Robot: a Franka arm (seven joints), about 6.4 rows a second.
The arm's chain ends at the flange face. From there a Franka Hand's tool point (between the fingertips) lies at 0.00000 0.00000 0.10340 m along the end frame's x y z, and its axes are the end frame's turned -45 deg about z.
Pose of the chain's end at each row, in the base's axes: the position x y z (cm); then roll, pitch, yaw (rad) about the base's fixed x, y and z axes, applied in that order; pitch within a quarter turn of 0, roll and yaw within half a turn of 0:
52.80, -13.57, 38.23, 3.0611, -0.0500, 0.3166
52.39, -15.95, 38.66, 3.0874, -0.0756, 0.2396
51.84, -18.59, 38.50, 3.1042, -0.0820, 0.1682
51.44, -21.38, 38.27, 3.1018, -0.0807, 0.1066
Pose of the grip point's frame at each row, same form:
53.55, -14.20, 27.94, 3.0493, 0.0214, 1.0990
53.28, -16.31, 28.36, 3.0499, -0.0152, 1.0236
52.74, -18.83, 28.20, 3.0572, -0.0316, 0.9534
52.31, -21.70, 27.97, 3.0564, -0.0290, 0.8916

